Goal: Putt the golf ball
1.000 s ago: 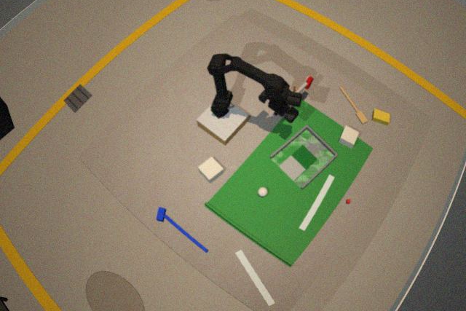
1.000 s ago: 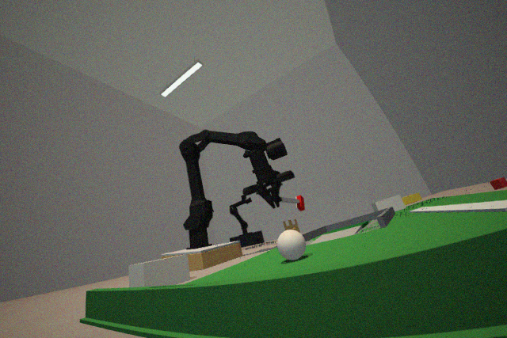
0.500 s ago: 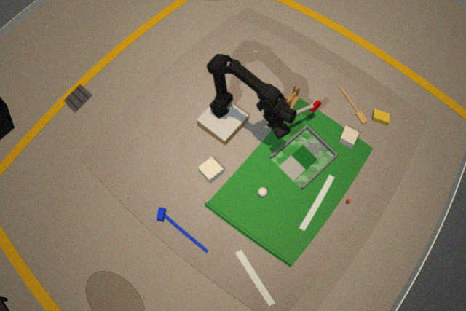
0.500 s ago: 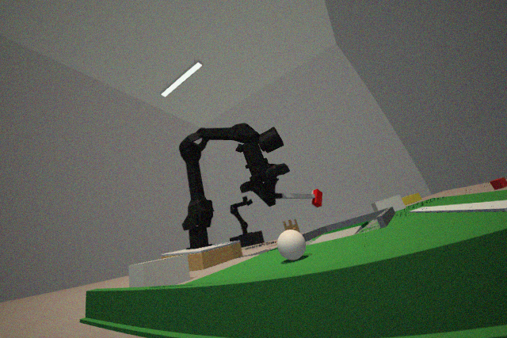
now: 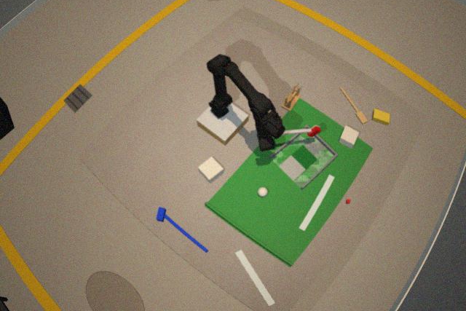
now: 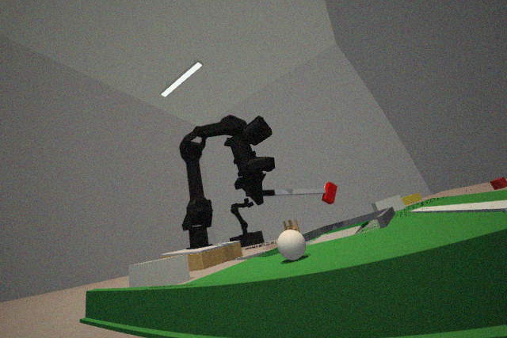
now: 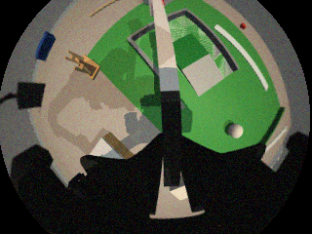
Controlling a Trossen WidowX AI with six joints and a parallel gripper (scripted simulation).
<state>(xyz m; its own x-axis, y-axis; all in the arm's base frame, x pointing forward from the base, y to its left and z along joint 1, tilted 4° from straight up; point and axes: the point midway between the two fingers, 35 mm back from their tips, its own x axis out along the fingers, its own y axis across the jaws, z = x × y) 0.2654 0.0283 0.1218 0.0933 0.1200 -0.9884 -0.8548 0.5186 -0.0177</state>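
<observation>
Now: the red putter 60 mm ahead of my gripper tip, 100 mm to the left of it and 10 mm above it. Also, from my gripper tip: green mat: 200 mm ahead, 30 mm to the left, 120 mm below; small red marker: 460 mm ahead, 120 mm to the left, 120 mm below; white golf ball: 160 mm ahead, 140 mm to the right, 100 mm below.
</observation>
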